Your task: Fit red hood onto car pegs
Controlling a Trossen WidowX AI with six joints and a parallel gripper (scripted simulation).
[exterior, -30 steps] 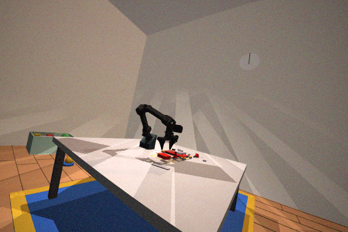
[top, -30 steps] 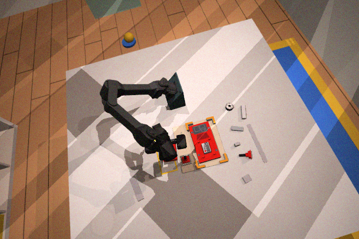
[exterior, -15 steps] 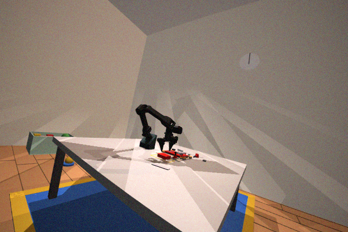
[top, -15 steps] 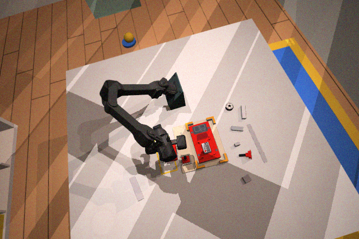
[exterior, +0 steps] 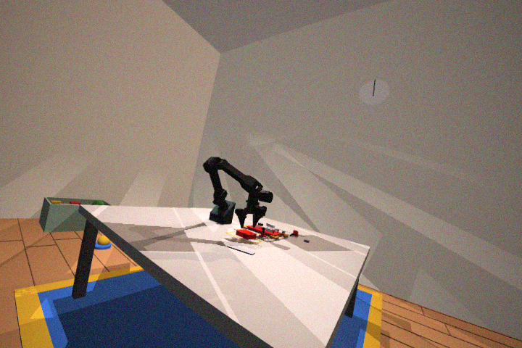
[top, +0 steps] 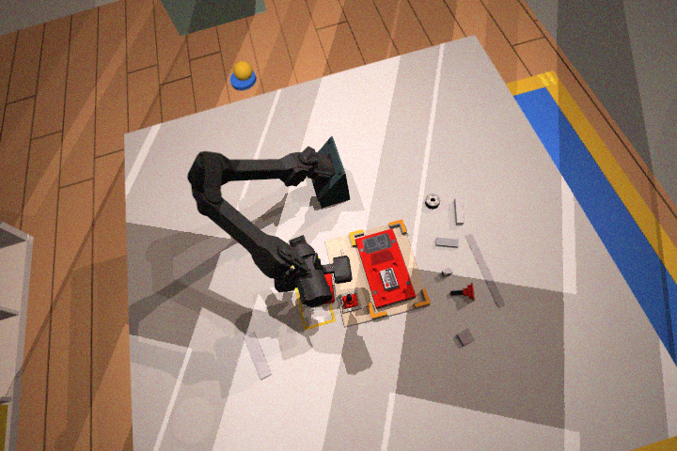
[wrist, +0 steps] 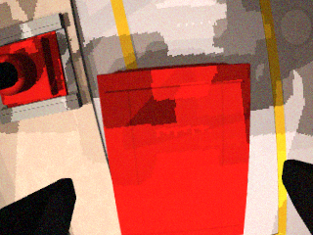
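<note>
The red hood lies 30 mm below my gripper tip. Also, from my gripper tip: grey bar 440 mm to the left, 50 mm below, 50 mm ahead; engine block 190 mm to the left, 30 mm ahead, 20 mm below.
</note>
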